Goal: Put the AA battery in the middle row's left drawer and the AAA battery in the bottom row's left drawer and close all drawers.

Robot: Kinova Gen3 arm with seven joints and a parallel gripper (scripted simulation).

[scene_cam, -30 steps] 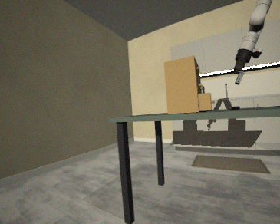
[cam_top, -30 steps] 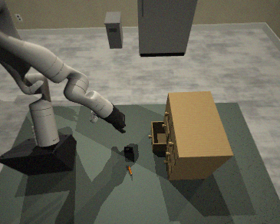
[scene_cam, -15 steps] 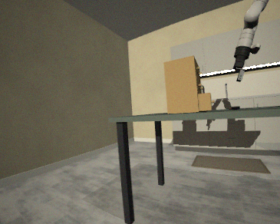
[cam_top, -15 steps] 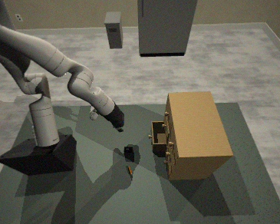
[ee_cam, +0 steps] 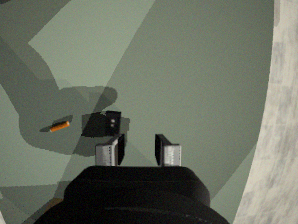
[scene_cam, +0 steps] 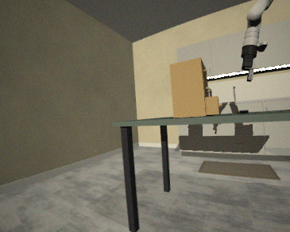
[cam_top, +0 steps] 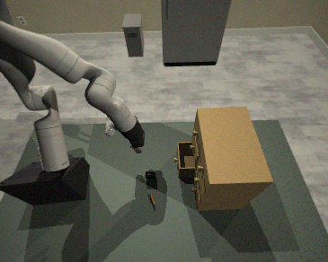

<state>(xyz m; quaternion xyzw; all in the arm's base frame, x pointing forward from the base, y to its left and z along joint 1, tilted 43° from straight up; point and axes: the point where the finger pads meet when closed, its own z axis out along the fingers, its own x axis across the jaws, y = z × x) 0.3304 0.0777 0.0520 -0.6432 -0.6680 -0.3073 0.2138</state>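
My gripper is now 190 mm above the thin orange battery, 160 mm to the left of it and 60 mm short of it. Also, from my hand: green battery: 330 mm ahead, 70 mm below; small black block: 180 mm below, 50 mm to the right, 50 mm ahead.
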